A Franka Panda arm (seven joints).
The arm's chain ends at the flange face. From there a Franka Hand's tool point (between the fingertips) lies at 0.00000 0.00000 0.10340 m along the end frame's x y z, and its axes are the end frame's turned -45 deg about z.
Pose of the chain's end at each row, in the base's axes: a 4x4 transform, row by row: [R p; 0 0 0 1], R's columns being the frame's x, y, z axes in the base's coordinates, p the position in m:
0.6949, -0.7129, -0.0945, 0.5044; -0.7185, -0.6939, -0.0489, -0.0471; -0.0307, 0.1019, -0.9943, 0.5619; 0, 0, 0, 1
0.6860, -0.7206, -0.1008, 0.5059; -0.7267, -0.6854, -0.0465, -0.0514; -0.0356, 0.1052, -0.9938, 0.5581; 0, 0, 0, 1
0.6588, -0.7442, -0.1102, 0.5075; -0.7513, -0.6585, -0.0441, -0.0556; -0.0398, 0.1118, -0.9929, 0.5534; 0, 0, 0, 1
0.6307, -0.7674, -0.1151, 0.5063; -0.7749, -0.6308, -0.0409, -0.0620; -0.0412, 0.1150, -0.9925, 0.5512; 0, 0, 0, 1
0.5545, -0.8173, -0.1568, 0.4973; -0.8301, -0.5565, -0.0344, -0.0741; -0.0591, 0.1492, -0.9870, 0.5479; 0, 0, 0, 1
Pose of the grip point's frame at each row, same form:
0.9955, -0.0127, -0.0945, 0.4946; -0.0174, -0.9987, -0.0489, -0.0522; -0.0938, 0.0503, -0.9943, 0.4591; 0, 0, 0, 1
0.9946, -0.0245, -0.1008, 0.4955; -0.0292, -0.9985, -0.0465, -0.0562; -0.0996, 0.0492, -0.9938, 0.4553; 0, 0, 0, 1
0.9921, -0.0604, -0.1102, 0.4961; -0.0656, -0.9969, -0.0441, -0.0602; -0.1072, 0.0509, -0.9929, 0.4507; 0, 0, 0, 1
0.9886, -0.0967, -0.1151, 0.4944; -0.1019, -0.9940, -0.0409, -0.0662; -0.1105, 0.0522, -0.9925, 0.4486; 0, 0, 0, 1
0.9700, -0.1858, -0.1568, 0.4811; -0.1935, -0.9805, -0.0344, -0.0777; -0.1473, 0.0637, -0.9870, 0.4458; 0, 0, 0, 1

